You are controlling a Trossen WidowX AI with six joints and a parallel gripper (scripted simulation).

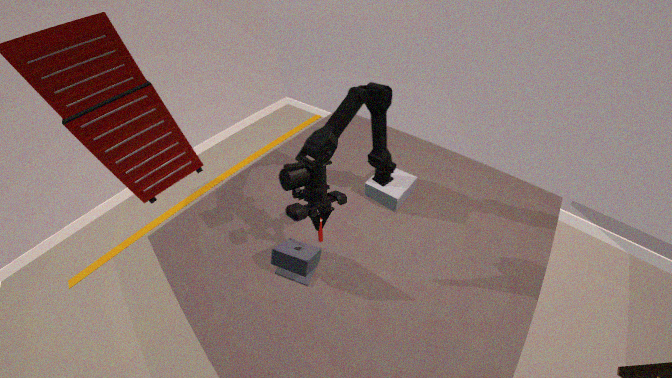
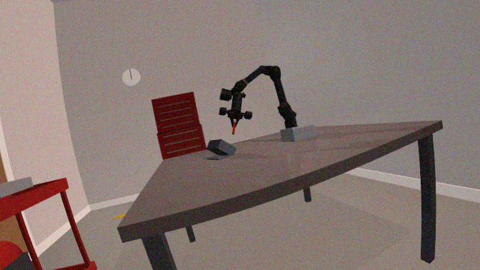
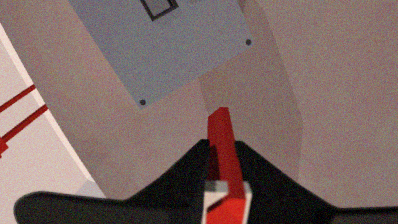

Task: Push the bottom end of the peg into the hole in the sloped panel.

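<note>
Right now the grey sloped panel is 10 cm below my gripper tip, 9 cm ahead of it and 3 cm to the right of it. Round my gripper tip: red peg (2 cm above, 1 cm behind).
</note>
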